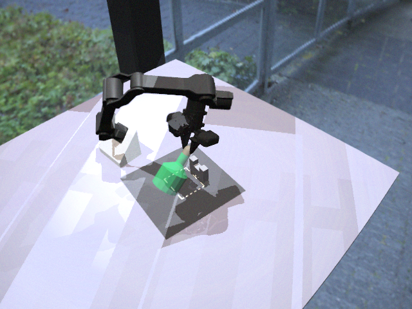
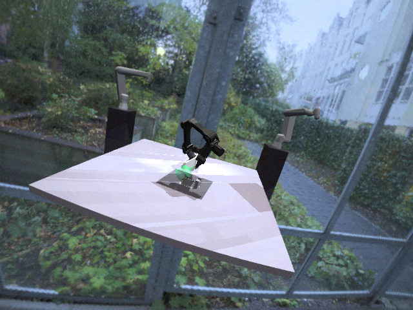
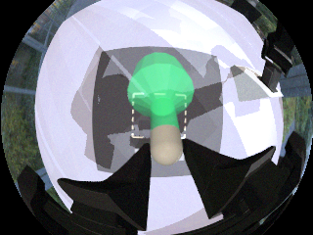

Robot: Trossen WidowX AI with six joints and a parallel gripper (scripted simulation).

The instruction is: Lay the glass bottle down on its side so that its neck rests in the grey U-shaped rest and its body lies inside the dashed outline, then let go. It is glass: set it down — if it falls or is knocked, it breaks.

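My gripper tip is 130 mm above the mat, 40 mm to the left of it and 10 mm past it. The rest, counted from my gripper tip: glass bottle 40 mm to the right, 30 mm below, 10 mm behind.
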